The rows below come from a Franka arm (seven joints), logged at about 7 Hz.
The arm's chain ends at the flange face. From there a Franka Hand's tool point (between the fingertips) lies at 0.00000 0.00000 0.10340 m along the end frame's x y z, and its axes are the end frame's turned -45 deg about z.
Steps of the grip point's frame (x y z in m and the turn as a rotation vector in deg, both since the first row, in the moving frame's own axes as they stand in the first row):
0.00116, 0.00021, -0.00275, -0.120, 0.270, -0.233
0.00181, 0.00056, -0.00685, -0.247, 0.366, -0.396
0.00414, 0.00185, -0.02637, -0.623, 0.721, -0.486
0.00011, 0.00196, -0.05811, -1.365, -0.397, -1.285
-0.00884, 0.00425, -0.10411, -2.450, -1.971, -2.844
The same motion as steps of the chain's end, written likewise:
0.00047, -0.00048, -0.00275, 0.106, 0.276, -0.233
0.00089, -0.00073, -0.00685, 0.084, 0.433, -0.396
0.00252, -0.00149, -0.02636, 0.069, 0.950, -0.486
0.00020, -0.00093, -0.05808, -1.246, 0.684, -1.285
-0.00400, 0.00363, -0.10395, -3.126, 0.339, -2.844

